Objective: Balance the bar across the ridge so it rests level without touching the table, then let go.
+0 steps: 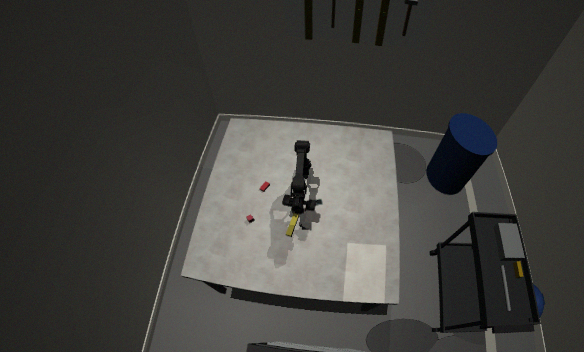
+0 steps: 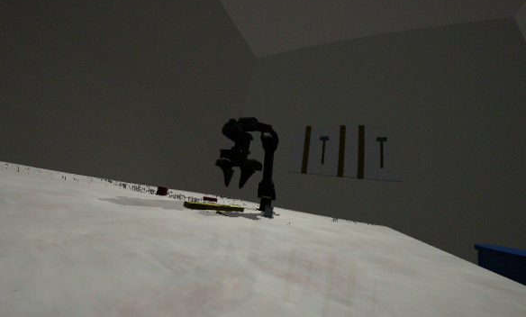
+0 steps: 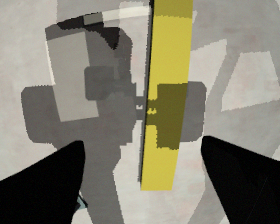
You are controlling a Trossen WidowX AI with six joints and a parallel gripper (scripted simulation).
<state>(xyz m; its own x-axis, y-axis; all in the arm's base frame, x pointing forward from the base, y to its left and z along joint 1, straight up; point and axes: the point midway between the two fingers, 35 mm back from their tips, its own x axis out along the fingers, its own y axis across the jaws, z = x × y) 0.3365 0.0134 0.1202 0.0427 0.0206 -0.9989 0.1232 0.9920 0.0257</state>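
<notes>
Right now the yellow bar is 8 cm below my gripper tip, 3 cm to the right of it and 3 cm ahead of it.
</notes>
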